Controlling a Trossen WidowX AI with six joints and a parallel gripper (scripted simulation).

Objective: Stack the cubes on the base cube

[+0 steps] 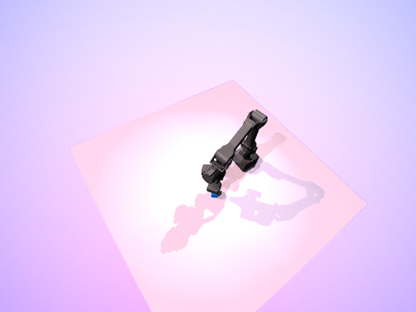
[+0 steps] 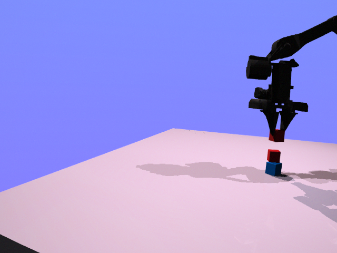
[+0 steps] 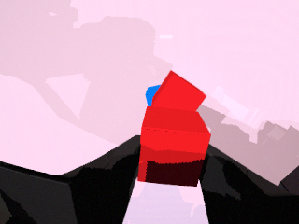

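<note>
My gripper tip is 100 mm above the blue base cube.
</note>
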